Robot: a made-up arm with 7 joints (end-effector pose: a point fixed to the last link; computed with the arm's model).
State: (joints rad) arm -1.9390 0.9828 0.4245 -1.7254 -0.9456 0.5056 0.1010
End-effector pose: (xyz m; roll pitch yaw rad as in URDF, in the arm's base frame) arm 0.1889 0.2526 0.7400 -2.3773 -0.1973 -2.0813
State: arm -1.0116 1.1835 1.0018 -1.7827 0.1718 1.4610 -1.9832
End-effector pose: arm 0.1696 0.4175 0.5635 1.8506 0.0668 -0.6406
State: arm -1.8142 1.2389 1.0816 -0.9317 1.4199 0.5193 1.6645
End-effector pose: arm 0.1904 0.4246 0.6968 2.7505 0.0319 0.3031
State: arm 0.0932 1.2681 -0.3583 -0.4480 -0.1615 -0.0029 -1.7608
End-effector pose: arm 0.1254 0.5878 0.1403 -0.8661 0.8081 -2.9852
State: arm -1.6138 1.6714 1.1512 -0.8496 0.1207 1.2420 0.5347
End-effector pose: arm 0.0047 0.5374 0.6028 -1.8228 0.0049 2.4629
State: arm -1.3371 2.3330 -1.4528 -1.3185 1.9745 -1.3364 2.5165
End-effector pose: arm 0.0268 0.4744 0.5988 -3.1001 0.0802 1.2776
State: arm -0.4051 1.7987 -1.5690 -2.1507 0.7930 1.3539 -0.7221
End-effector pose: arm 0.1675 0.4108 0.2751 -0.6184 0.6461 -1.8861
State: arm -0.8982 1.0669 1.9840 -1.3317 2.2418 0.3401 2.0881
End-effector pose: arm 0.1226 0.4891 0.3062 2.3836 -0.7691 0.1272
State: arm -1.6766 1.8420 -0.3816 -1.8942 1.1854 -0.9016 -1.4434
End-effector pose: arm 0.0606 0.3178 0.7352 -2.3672 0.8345 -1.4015
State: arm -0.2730 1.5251 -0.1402 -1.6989 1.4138 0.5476 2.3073
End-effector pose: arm 0.2876 0.3785 0.3696 -1.0760 0.5272 1.6863
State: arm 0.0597 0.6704 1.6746 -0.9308 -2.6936 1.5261 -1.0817
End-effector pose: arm -0.0180 0.4963 0.0227 2.9217 0.4032 2.6913
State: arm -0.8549 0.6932 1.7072 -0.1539 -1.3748 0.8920 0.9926
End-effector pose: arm 0.4084 0.3451 0.0493 -0.0114 -0.4185 1.5854
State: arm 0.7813 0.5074 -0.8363 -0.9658 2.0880 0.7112 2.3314
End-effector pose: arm -0.2591 0.1079 -0.1700 0.7226 -0.6147 -2.7389
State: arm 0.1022 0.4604 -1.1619 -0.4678 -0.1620 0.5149 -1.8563
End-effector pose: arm 0.0490 0.1585 -0.2884 -0.5289 -0.0562 3.1328
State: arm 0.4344 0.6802 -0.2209 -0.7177 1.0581 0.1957 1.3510
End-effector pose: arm -0.1015 0.3186 -0.1820 -0.2539 -0.2479 2.0457
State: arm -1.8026 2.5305 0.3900 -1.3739 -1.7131 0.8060 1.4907
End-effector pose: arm -0.4533 0.2974 0.5488 -1.5738 -0.1629 -1.0049
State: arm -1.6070 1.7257 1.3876 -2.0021 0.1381 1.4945 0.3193
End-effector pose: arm -0.1165 0.4074 0.5175 -2.1405 0.2696 -2.9747
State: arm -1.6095 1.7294 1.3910 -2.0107 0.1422 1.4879 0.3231
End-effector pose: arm -0.1181 0.4065 0.5162 -2.1446 0.2856 -2.9630
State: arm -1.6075 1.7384 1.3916 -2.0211 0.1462 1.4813 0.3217
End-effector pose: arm -0.1221 0.4044 0.5154 -2.1490 0.2931 -2.9395
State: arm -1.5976 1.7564 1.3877 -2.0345 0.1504 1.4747 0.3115
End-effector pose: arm -0.1302 0.4004 0.5155 -2.1547 0.2863 -2.8963
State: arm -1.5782 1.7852 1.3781 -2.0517 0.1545 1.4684 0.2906
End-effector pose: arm -0.1431 0.3936 0.5169 -2.1631 0.2624 -2.8295
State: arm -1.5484 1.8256 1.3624 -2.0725 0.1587 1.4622 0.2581
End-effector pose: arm -0.1606 0.3832 0.5204 -2.1772 0.2208 -2.7377
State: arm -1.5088 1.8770 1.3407 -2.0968 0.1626 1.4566 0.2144
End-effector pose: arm -0.1816 0.3684 0.5265 -2.2001 0.1643 -2.6217
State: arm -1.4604 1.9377 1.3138 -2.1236 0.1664 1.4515 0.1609
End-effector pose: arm -0.2046 0.3488 0.5356 -2.2351 0.0981 -2.4842
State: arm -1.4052 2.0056 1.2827 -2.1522 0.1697 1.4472 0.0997
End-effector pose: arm -0.2273 0.3242 0.5480 -2.2837 0.0298 -2.3278
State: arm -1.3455 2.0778 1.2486 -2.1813 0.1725 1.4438 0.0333
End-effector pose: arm -0.2475 0.2953 0.5634 -2.3452 -0.0326 -2.1569
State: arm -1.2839 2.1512 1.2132 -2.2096 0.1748 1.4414 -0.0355
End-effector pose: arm -0.2637 0.2634 0.5807 -2.4158 -0.0820 -1.9778
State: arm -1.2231 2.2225 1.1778 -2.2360 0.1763 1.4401 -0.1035
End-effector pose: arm -0.2746 0.2303 0.5988 -2.4895 -0.1145 -1.7987
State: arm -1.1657 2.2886 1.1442 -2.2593 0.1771 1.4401 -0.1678
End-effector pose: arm -0.2803 0.1980 0.6164 -2.5594 -0.1302 -1.6294
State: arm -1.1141 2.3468 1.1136 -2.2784 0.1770 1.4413 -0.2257
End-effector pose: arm -0.2816 0.1687 0.6323 -2.6199 -0.1331 -1.4787
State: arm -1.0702 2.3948 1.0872 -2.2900 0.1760 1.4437 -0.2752
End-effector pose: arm -0.2801 0.1441 0.6460 -2.6687 -0.1313 -1.3546
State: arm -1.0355 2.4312 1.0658 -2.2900 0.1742 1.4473 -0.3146
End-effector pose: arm -0.2777 0.1253 0.6579 -2.7070 -0.1335 -1.2631
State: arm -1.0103 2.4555 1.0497 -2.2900 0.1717 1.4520 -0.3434
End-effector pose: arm -0.2745 0.1124 0.6663 -2.7344 -0.1353 -1.1983
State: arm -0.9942 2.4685 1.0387 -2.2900 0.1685 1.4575 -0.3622
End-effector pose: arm -0.2715 0.1050 0.6716 -2.7524 -0.1391 -1.1587
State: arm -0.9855 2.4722 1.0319 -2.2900 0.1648 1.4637 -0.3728
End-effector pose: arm -0.2690 0.1022 0.6745 -2.7637 -0.1458 -1.1398
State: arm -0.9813 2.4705 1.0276 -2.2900 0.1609 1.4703 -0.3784
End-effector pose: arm -0.2669 0.1021 0.6758 -2.7709 -0.1545 -1.1332
